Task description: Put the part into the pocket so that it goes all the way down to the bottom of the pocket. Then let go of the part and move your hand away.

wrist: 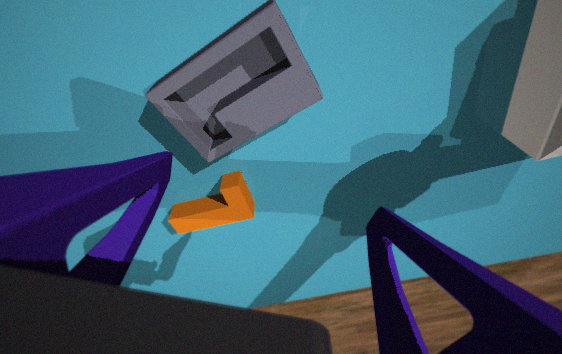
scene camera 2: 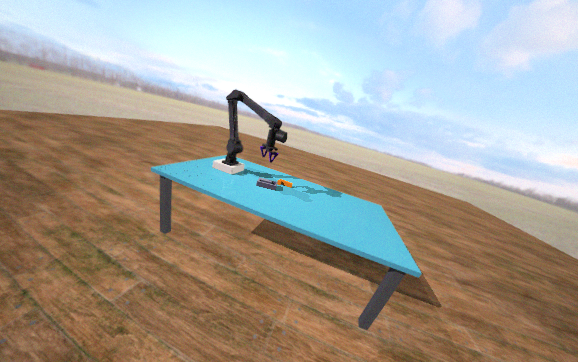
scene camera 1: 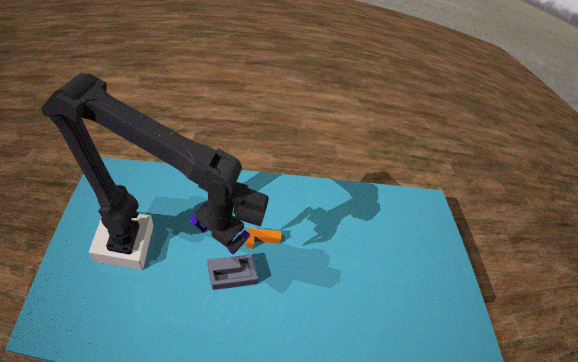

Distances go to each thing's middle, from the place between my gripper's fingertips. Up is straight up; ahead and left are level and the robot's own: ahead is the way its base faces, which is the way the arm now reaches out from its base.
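You'd find the grey pocket block (scene camera 1: 228, 272) 10 mm to the left of my hand, 40 mm ahead of it and 170 mm below it. The orange part (wrist: 235, 203) is 150 mm to the left of my hand, 130 mm ahead of it and, again, 170 mm below it. Going by their middles, the grey pocket block is the nearest to my hand of the things named here.
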